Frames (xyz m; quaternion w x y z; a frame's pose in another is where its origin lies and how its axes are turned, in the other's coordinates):
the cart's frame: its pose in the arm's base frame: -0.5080 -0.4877 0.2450 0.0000 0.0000 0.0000 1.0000
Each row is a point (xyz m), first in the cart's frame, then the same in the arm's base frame.
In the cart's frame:
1: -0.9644 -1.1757 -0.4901
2: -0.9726 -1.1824 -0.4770
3: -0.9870 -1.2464 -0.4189
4: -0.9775 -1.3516 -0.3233
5: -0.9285 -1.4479 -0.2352
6: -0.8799 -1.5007 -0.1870
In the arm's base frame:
1: 0.4564 0.6880 -0.2451
2: 0.4646 0.6947 -0.2320
3: 0.4790 0.7587 -0.1739
4: 0.4695 0.8639 -0.0783
5: 0.4205 0.9602 0.0098
6: 0.3719 1.0130 0.0580

